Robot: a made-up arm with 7 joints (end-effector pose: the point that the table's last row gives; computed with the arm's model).
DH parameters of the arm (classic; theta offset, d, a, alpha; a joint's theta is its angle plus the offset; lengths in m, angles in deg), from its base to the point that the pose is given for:
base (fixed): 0 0 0 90
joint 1: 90 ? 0 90
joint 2: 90 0 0 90
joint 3: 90 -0.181 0 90
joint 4: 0 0 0 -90
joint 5: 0 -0.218 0 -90
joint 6: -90 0 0 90
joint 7: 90 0 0 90
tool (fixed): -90 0 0 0
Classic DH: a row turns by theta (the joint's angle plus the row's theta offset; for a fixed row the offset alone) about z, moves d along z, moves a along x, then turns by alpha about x.
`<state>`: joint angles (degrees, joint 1 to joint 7).
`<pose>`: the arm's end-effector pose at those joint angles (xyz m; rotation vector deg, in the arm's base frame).
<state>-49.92 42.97 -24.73 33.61 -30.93 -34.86 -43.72</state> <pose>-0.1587 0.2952 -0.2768 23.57 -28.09 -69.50</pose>
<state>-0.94 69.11 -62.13 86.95 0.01 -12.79 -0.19</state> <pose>0.0977 0.1963 -0.2501 -2.05 -44.51 -82.87</pose>
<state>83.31 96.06 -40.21 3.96 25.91 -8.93 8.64</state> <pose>-0.0308 0.4823 0.0152 80.66 -62.28 43.14</pose>
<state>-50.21 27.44 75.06 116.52 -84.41 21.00 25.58</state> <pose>0.0419 0.2908 -0.0306 108.73 18.78 -39.59</pose>
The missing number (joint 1, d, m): -0.085
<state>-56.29 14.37 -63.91 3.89 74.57 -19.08 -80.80</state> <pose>-0.3203 0.1710 -0.2215 93.13 30.54 -23.44</pose>
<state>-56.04 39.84 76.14 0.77 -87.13 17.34 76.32</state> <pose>-0.2522 0.3428 -0.1707 -27.25 72.69 25.40</pose>
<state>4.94 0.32 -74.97 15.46 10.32 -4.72 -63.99</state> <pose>0.0487 0.0311 -0.3887 45.55 -53.04 -45.24</pose>
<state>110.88 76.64 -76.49 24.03 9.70 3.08 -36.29</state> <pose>0.1531 0.4349 0.0806 118.10 -62.32 28.07</pose>
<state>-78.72 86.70 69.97 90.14 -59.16 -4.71 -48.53</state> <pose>0.2049 0.2770 -0.0353 -111.35 80.86 107.34</pose>
